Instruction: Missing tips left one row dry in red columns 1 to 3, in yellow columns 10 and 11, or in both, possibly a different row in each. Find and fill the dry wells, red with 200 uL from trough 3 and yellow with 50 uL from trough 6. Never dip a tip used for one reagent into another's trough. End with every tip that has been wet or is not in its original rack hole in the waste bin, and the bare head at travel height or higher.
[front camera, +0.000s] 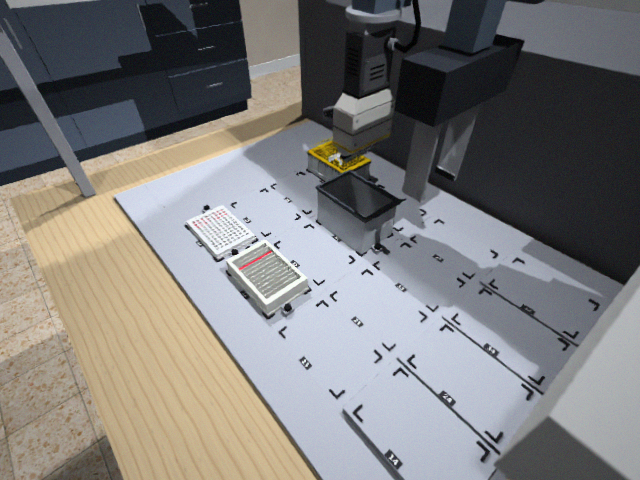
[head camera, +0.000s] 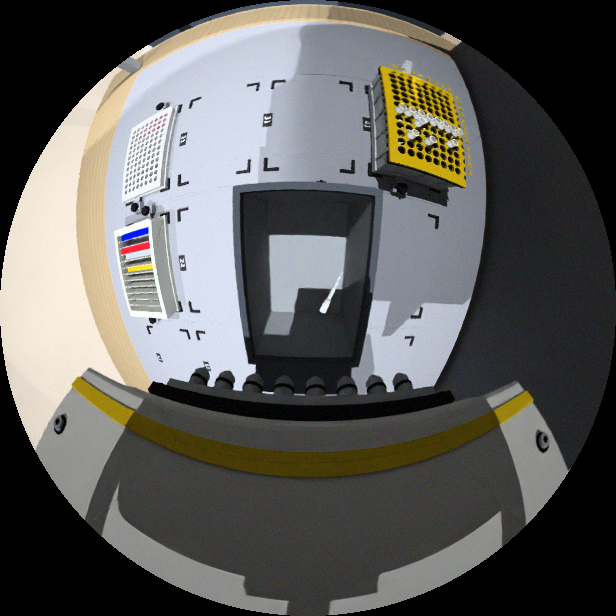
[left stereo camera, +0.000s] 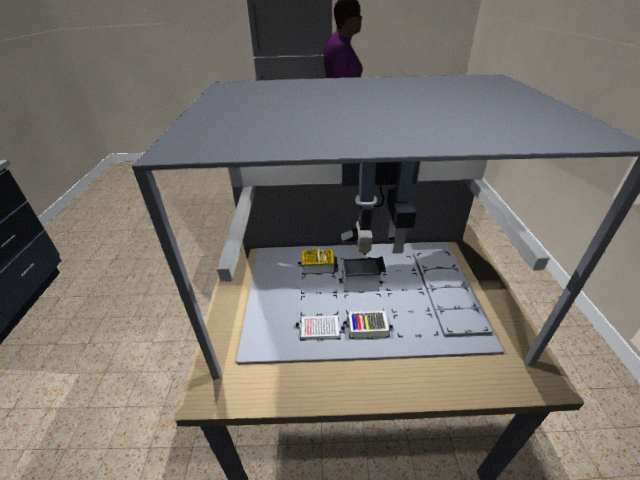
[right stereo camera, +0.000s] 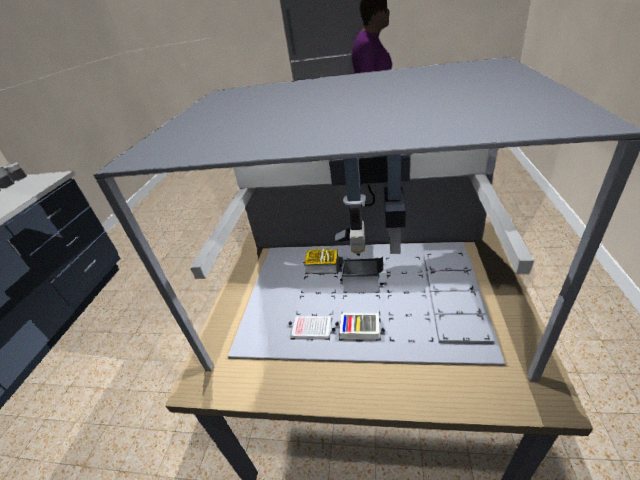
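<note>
The pipetting head (front camera: 362, 121) (left stereo camera: 364, 241) (right stereo camera: 357, 239) hangs above the far side of the waste bin (front camera: 336, 219) (head camera: 237, 258) (left stereo camera: 361, 283) (right stereo camera: 360, 284). Its nozzles (head camera: 314, 385) show bare in the head view. One clear tip (head camera: 329, 295) shows slanted inside the bin. The yellow rack (head camera: 425, 163) (front camera: 317, 147) holds a line of clear tips (head camera: 428, 117) and several scattered ones. The plate (head camera: 146, 152) (front camera: 219, 232) shows red wells at its far end; dry wells and yellow ones cannot be made out. The trough rack (head camera: 163, 270) (front camera: 286, 298) shows a red trough (head camera: 136, 248) and a yellow trough (head camera: 140, 268). The parked gripper (front camera: 434, 187) is open and empty.
A blue trough (head camera: 135, 234) lies beside the red one. The dark back panel (front camera: 542, 170) stands behind the deck (front camera: 356, 413). Frame posts (left stereo camera: 180, 273) (right stereo camera: 568, 289) stand at the table's corners. A person in purple (left stereo camera: 342, 54) (right stereo camera: 371, 51) stands behind the enclosure.
</note>
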